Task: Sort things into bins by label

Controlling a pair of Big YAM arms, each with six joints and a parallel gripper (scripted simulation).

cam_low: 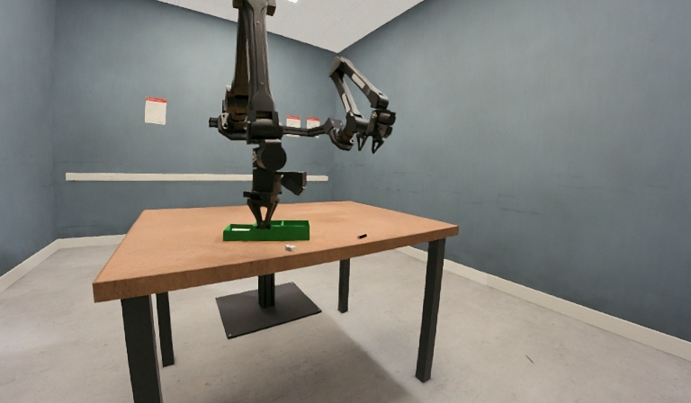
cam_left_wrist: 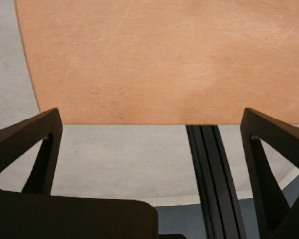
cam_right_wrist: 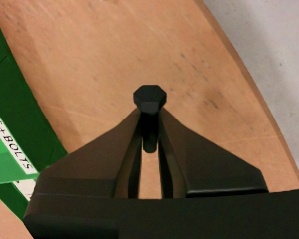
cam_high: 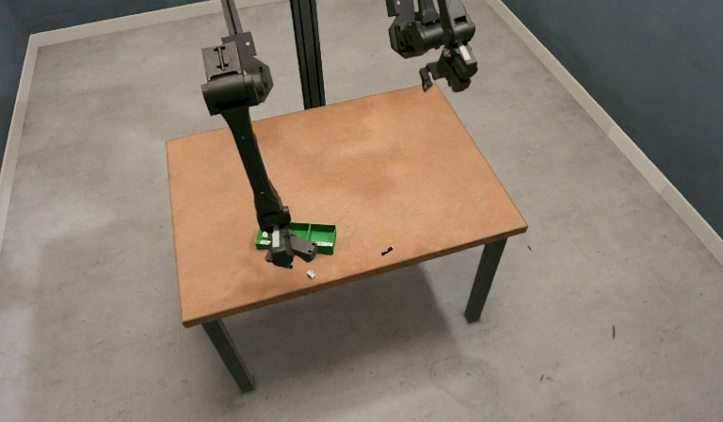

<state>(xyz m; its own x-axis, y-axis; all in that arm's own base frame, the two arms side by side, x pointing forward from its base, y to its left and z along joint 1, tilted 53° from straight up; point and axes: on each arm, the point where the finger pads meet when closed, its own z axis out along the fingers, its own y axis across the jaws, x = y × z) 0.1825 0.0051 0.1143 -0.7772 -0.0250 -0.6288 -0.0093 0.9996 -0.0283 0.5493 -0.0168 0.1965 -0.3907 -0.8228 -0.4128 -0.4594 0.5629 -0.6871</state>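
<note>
The green two-compartment bin lies 120 mm behind my right hand, 70 mm to the left of it and 50 mm below it. Also, from my right hand: black bolt (right at my right hand).
</note>
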